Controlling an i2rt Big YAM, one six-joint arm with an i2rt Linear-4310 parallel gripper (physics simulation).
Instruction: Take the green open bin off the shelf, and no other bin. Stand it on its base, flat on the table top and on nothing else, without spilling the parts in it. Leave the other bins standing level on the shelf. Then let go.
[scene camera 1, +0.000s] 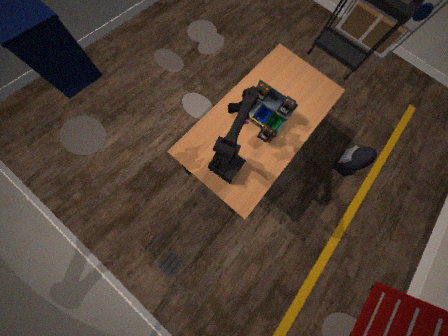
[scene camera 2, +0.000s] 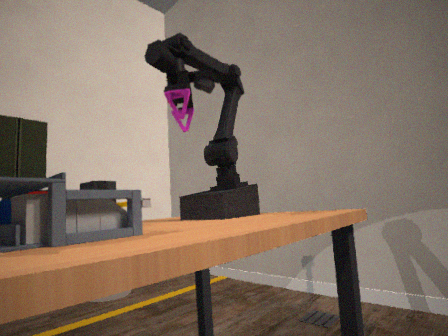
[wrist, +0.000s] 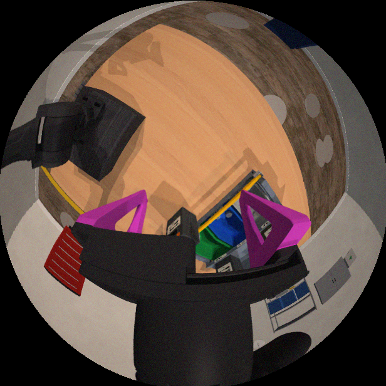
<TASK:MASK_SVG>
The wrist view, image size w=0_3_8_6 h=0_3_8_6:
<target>my gripper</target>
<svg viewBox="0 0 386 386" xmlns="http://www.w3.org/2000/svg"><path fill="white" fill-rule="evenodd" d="M80 214L70 229L71 234L83 247L79 256L81 264L78 273L112 295L136 304L133 328L133 365L135 370L137 370L138 379L144 383L158 386L229 386L246 382L251 377L253 367L253 328L249 304L264 300L278 293L308 273L297 246L298 241L300 241L311 224L306 214L242 189L239 196L239 206L248 246L250 268L217 273L196 273L195 242L190 237L141 233L147 207L145 189ZM249 206L271 222L271 231L265 240L254 222ZM137 206L127 232L116 231L115 222Z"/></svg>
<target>green open bin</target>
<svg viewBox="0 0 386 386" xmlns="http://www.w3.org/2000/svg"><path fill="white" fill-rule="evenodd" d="M206 226L198 232L200 243L195 246L196 254L213 261L234 246L219 239L209 226Z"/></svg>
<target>blue bin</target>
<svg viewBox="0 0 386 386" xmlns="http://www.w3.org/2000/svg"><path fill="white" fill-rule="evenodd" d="M231 205L218 216L219 219L214 219L207 226L219 239L231 246L236 246L246 236L241 214Z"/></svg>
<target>dark grey box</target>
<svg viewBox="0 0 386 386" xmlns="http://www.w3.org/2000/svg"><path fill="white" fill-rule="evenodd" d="M180 207L167 221L165 235L190 237L194 240L196 246L200 243L196 215L184 207Z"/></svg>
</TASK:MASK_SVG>
